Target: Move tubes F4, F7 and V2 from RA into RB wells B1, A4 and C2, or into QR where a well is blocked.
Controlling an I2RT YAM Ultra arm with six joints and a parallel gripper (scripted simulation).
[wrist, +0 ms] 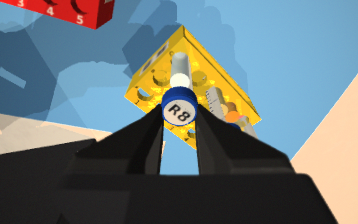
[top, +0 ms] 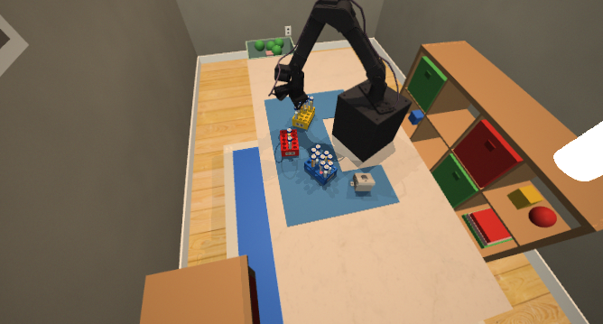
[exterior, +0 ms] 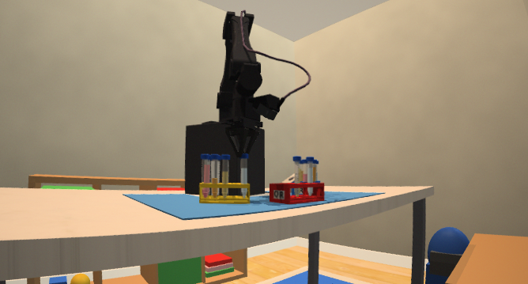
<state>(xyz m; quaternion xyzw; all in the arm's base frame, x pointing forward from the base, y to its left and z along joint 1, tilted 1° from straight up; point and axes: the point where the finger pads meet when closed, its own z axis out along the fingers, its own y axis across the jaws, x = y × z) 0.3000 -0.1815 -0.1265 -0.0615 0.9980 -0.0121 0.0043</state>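
Now: the tube R8 60 mm below my hand and 10 mm ahead of it. The rest, counted from my hand: red rack 130 mm to the left, 100 mm below, 80 mm ahead; then rack RB 100 mm below, 40 mm behind, 20 mm to the right; then tube 130 mm to the left, 80 mm ahead, 60 mm below.
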